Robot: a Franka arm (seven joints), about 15 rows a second.
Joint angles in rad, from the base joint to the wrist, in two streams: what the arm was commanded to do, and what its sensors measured. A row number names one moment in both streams.
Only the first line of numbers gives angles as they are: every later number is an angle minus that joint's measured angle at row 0.
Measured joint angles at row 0:
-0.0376 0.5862 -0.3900 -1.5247 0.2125 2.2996 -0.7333
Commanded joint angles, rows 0 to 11:
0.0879 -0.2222 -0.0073 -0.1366 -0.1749 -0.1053 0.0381
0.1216 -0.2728 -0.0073 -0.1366 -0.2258 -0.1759 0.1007
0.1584 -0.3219 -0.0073 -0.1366 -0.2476 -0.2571 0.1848
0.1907 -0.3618 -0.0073 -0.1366 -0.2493 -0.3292 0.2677
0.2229 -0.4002 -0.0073 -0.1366 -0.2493 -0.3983 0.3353
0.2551 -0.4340 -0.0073 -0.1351 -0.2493 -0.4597 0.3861
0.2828 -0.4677 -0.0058 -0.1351 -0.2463 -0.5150 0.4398
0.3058 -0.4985 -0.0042 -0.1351 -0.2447 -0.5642 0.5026
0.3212 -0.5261 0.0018 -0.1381 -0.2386 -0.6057 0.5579
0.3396 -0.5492 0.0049 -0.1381 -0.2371 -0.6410 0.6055
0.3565 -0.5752 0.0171 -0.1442 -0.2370 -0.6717 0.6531
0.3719 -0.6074 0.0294 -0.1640 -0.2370 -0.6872 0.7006
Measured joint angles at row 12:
0.3399 -0.5227 0.0138 -0.0962 -0.2278 -0.6610 0.6003
